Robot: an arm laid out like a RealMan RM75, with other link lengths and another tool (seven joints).
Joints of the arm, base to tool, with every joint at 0 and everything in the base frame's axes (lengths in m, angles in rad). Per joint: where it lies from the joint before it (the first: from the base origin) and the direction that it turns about. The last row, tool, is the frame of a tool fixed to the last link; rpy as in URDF.
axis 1: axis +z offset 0 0 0.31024
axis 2: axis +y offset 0 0 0
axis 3: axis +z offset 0 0 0.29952
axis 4: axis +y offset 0 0 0
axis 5: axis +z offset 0 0 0.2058
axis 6: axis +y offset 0 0 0
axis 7: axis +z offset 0 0 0.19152
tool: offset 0.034 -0.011 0.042 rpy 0 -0.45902 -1.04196
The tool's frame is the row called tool.
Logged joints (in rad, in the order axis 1, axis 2, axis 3, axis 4, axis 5, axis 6, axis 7), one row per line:
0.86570 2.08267 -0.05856 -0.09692 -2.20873 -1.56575 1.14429
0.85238 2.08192 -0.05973 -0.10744 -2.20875 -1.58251 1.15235
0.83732 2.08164 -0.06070 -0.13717 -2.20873 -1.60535 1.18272
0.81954 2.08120 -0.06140 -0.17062 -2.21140 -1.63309 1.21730
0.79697 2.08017 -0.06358 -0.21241 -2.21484 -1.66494 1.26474
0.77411 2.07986 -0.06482 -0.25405 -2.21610 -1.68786 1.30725
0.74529 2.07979 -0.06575 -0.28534 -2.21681 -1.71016 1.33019
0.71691 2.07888 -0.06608 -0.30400 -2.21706 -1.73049 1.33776
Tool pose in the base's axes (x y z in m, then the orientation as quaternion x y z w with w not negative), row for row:
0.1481 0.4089 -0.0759 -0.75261 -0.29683 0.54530 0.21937
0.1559 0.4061 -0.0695 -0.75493 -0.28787 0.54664 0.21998
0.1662 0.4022 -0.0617 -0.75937 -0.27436 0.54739 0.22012
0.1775 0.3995 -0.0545 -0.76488 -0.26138 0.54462 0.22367
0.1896 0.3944 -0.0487 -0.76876 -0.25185 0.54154 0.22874
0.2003 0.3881 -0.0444 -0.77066 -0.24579 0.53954 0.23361
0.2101 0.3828 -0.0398 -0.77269 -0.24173 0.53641 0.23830
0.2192 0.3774 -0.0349 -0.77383 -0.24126 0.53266 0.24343
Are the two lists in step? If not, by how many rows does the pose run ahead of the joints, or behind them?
The pose runs 2 rows ahead of the joints: the pose in row i belongs to the joints in row i + 2.
